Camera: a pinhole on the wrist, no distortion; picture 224 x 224 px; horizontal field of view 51.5 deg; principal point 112.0 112.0 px. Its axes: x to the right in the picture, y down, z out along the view. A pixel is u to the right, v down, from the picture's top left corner.
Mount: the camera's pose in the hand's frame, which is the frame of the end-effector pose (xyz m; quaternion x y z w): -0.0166 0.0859 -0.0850 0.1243 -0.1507 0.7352 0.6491
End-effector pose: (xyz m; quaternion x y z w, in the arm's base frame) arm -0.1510 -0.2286 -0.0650 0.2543 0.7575 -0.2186 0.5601
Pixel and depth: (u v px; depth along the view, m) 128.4 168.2 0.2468
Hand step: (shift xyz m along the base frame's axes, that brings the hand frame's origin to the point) 0.1278 -0.1008 0.0375
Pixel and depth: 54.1 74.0 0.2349
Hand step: 0.0427 -0.1069 -0.0535
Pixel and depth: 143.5 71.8 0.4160
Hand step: 0.2207 -0.2048 -0.1300
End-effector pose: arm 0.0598 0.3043 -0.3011 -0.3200 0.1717 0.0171 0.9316
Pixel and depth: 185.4 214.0 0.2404
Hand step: -0.0841 0.1475 0.1312
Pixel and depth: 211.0 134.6 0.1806
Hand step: -0.0215 0.1376 0.0458
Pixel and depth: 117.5 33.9 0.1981
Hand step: 0.0726 0.0762 0.0482
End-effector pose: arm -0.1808 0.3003 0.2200 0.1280 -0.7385 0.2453 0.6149
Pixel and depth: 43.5 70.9 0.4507
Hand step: -0.1591 -0.3094 0.0770
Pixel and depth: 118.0 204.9 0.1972
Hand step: -0.0621 -0.0548 -0.1081
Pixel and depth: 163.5 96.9 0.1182
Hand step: -0.0585 0.0360 -0.0311
